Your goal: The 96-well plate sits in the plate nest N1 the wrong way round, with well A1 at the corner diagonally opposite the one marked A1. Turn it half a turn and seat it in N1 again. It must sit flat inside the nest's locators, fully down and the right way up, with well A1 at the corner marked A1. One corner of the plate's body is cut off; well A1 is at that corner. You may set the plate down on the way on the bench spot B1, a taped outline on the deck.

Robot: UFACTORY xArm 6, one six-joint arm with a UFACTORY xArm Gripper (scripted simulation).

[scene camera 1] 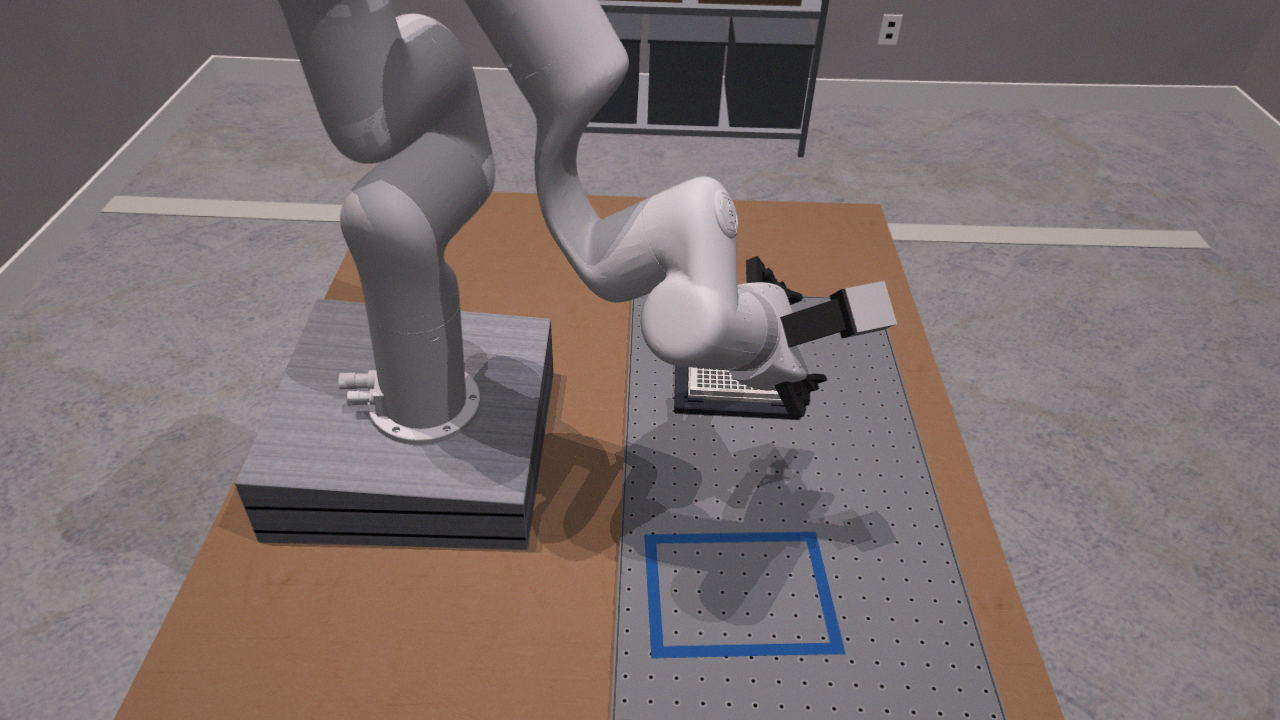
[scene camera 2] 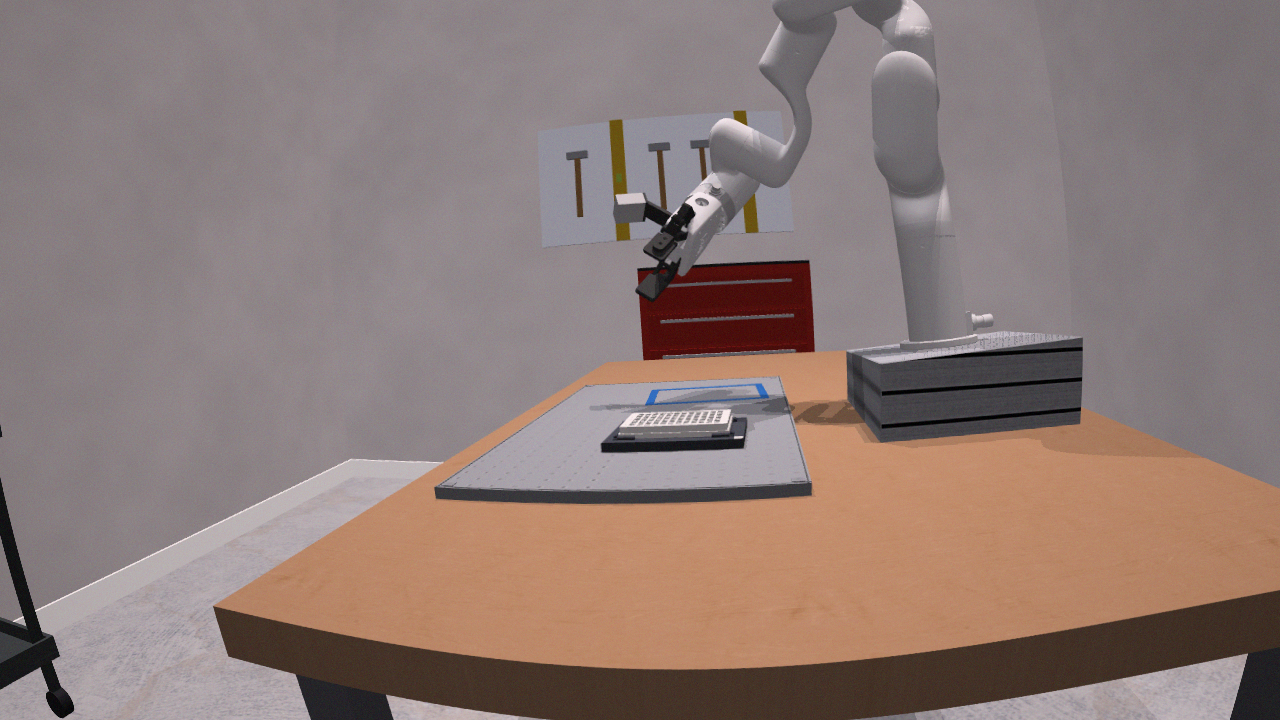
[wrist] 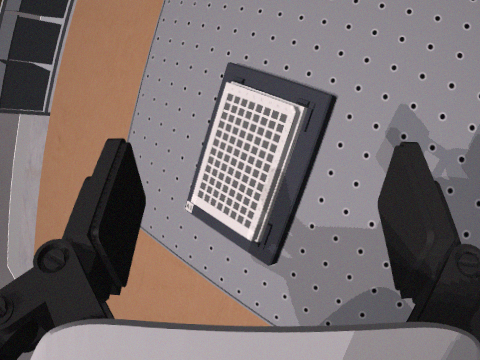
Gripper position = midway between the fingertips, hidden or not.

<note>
In view: my gripper [scene camera 1: 801, 341], a white 96-well plate [scene camera 2: 687, 423] and a black plate nest N1 [scene camera 2: 686, 443].
The white 96-well plate shows as well in scene camera 1 [scene camera 1: 710, 384] and in the wrist view [wrist: 285, 120]. My gripper is seen too in scene camera 2 [scene camera 2: 647, 276] and in the wrist view [wrist: 263, 170]. The black plate nest N1 also shows in scene camera 1 [scene camera 1: 708, 407] and in the wrist view [wrist: 308, 143].
</note>
